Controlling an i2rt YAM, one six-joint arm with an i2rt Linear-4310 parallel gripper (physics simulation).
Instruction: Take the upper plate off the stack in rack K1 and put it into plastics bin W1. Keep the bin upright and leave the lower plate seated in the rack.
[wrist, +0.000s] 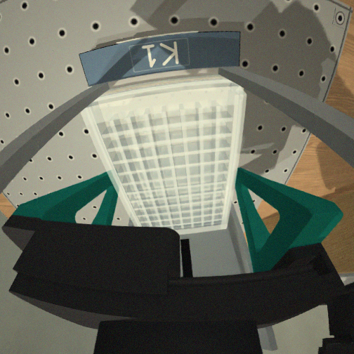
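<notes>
The upper plate, a pale translucent grid of wells, sits in rack K1, whose blue front label faces the top of the view. The lower plate cannot be told apart beneath it. My gripper is open. Its green fingers stand on either side of the plate, one at its left long edge and one at its right. Whether they touch the plate cannot be told. The far end of the rack is partly hidden behind the black gripper body. Bin W1 does not show in the wrist view.
Grey bars slope outward from both sides of the rack's label end. A grey board with holes lies under the rack, with its edge at the right. Wooden table shows beyond that edge. A dark object stands at the lower right.
</notes>
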